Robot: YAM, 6 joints.
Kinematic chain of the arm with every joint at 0, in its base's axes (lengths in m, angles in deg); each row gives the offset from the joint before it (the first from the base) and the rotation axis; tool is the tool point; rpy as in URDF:
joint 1: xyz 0 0 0.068 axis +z
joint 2: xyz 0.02 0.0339 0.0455 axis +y
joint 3: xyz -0.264 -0.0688 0 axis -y
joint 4: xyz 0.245 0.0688 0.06 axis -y
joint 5: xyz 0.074 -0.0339 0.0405 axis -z
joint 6: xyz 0.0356 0 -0.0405 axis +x
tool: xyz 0 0 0 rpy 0 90 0
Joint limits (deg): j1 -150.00..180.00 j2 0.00..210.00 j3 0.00..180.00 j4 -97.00..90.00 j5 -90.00..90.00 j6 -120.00..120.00
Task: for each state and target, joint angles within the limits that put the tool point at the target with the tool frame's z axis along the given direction. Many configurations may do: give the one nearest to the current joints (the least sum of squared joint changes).
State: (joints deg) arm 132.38 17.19 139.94 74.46 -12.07 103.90
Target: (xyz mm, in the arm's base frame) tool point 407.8 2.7 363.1 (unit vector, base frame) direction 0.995 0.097 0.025
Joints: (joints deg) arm 179.88 0.12 88.81 89.87 5.68 103.90
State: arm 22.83 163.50 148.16 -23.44 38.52 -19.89
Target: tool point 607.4 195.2 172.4 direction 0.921 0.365 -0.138
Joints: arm 17.59 167.67 157.92 1.80 -3.99 -19.89
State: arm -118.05 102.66 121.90 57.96 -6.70 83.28
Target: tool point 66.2 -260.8 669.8 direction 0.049 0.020 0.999
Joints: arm -76.15 111.96 151.37 51.03 -3.00 83.28
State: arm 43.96 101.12 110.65 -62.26 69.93 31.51
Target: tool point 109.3 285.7 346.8 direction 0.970 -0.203 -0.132
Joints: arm 75.68 92.40 88.81 -68.30 82.01 31.51
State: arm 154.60 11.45 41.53 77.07 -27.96 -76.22
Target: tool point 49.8 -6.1 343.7 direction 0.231 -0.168 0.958
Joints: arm 179.84 0.09 15.71 87.97 -9.64 -76.22
